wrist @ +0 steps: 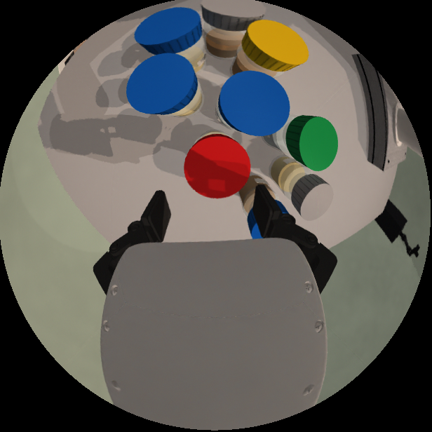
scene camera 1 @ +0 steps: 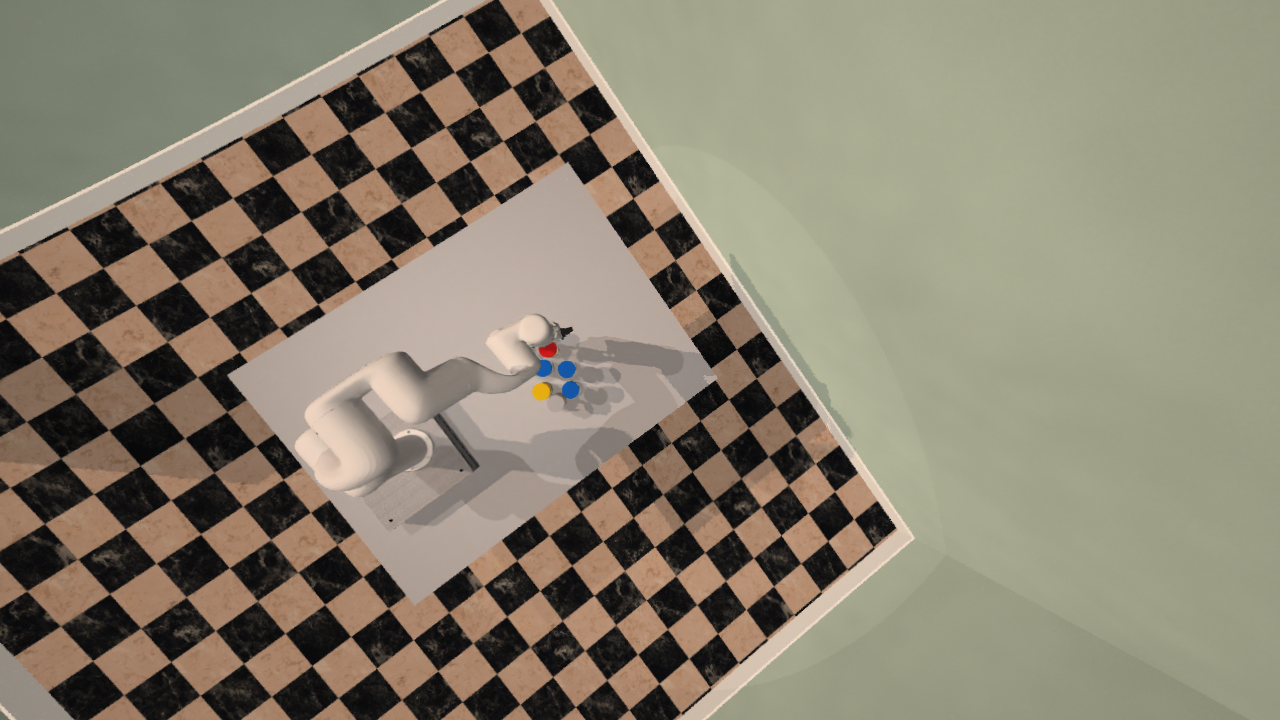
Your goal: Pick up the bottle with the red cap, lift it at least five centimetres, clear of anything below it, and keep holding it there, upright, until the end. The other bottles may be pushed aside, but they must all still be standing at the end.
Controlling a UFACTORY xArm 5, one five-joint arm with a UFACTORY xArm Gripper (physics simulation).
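Frame: origin at the arm's base, x left, y back, z up, level; metres.
Seen in the pictures: arm's base, link origin: (scene camera 1: 412, 449).
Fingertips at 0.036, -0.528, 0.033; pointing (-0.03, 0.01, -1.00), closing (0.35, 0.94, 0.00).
Offsets run from my fingertips to a thing's top centre, as dx, dy, dz.
The red-capped bottle {-0.026, +0.018, +0.004} (scene camera 1: 547, 350) (wrist: 217, 166) stands upright among the others; its cap hides most of its body in the wrist view. My gripper (scene camera 1: 562, 331) (wrist: 210, 199) is open and empty. In the wrist view the red cap lies just ahead of the fingertips, between their lines, closer to the right finger. A blue-capped bottle (wrist: 255, 222) is partly hidden behind the right finger; whether they touch cannot be told. In scene camera 1 the wrist hides part of the gripper.
Near the red cap stand a blue-capped bottle {-0.066, +0.066, +0.004} (scene camera 1: 544, 368) (wrist: 254, 103), a second {-0.113, +0.008, +0.004} (scene camera 1: 566, 368) (wrist: 161, 84) and a third {-0.173, +0.037, +0.004} (scene camera 1: 570, 390) (wrist: 169, 30). Also standing are yellow {-0.123, +0.113, +0.004} (scene camera 1: 540, 392) (wrist: 277, 45), green (wrist: 318, 143) and grey-white (wrist: 312, 197) capped bottles, plus another grey-white one (wrist: 233, 10).
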